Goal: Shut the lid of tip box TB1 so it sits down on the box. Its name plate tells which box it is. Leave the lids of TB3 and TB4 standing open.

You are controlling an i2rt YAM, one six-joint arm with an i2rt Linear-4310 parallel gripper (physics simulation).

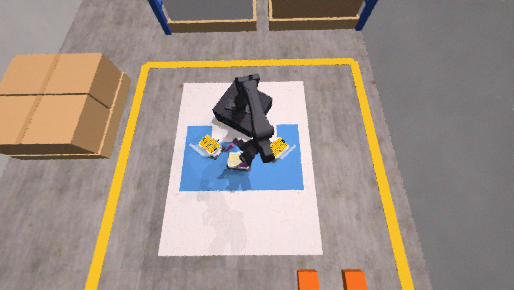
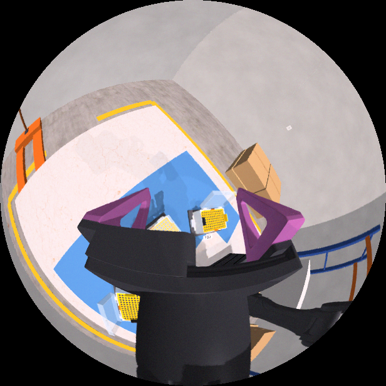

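Seen in the pictures: gripper, between the fingertips: (image 1: 230,159); arm's base, origin of its link: (image 1: 241,107).
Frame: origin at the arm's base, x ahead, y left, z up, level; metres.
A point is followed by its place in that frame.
The middle tip box (image 1: 235,160) @[x 0.353, y 0.037, z -0.036 m] (image 2: 165,223) stands on the blue mat (image 1: 210,180) @[x 0.490, y -0.104, z -0.113 m] (image 2: 170,170). Its clear lid lies over the yellow tips, which look pale through it; whether it is fully seated cannot be told, and its name plate is not visible. The left tip box (image 1: 209,144) @[x 0.274, y -0.156, z -0.055 m] (image 2: 214,220) has its clear lid (image 2: 217,199) standing open; the small plate beside it seems to read TB3. The right tip box (image 1: 279,147) @[x 0.214, y 0.291, z -0.056 m] (image 2: 128,306) has its clear lid (image 1: 286,152) @[x 0.269, y 0.331, z 0.033 m] (image 2: 107,312) open; its plate is not readable. My gripper (image 1: 237,155) @[x 0.412, y 0.055, z 0.205 m] (image 2: 193,192) is open and empty, above the middle box.
The arm (image 1: 257,107) @[x 0.231, y 0.158, z 0.414 m] reaches over the mat from its dark base (image 1: 225,107) @[x 0.031, y -0.096, z 0.019 m], between the middle and right boxes. Cardboard boxes (image 1: 50,105) (image 2: 255,175) stand beyond the yellow floor line (image 1: 131,135). Orange posts (image 1: 307,280) (image 2: 37,145) stand at the opposite end from the blue rack.
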